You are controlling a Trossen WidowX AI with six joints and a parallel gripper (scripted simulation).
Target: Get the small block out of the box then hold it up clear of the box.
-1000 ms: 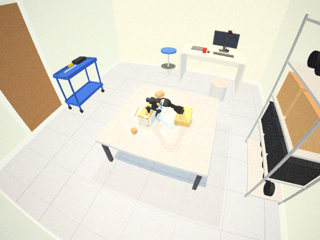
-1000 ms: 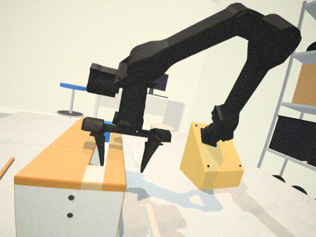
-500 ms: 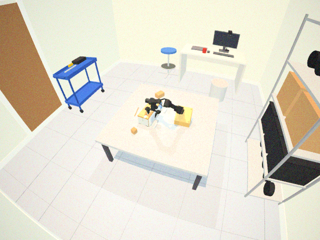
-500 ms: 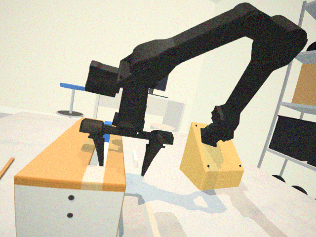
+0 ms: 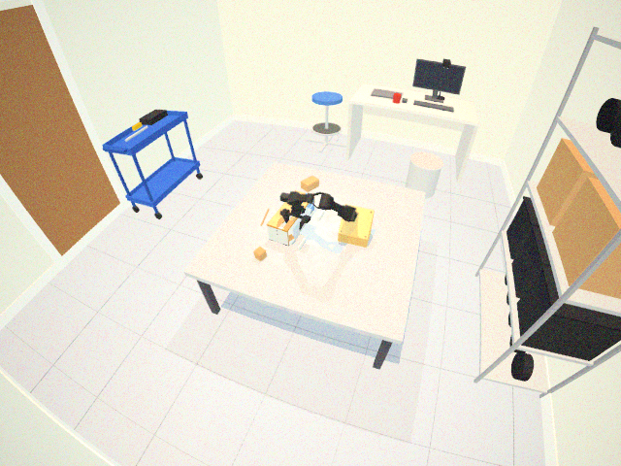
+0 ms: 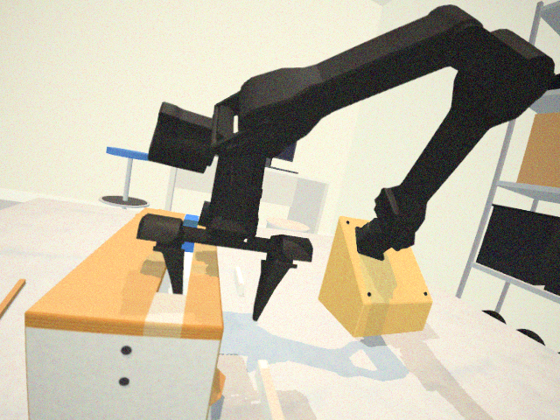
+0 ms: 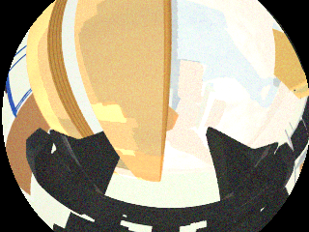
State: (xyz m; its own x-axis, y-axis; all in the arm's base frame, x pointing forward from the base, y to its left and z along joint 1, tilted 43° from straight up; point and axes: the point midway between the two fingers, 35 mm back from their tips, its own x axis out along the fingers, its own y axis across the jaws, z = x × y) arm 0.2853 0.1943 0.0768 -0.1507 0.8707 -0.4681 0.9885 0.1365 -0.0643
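The small block lies 40 mm to the left of my gripper tip and 60 mm below it. Also, from my gripper tip: box: 40 mm ahead, 110 mm to the right, 30 mm below; thin stick: 280 mm ahead, 80 mm to the right, 90 mm below.
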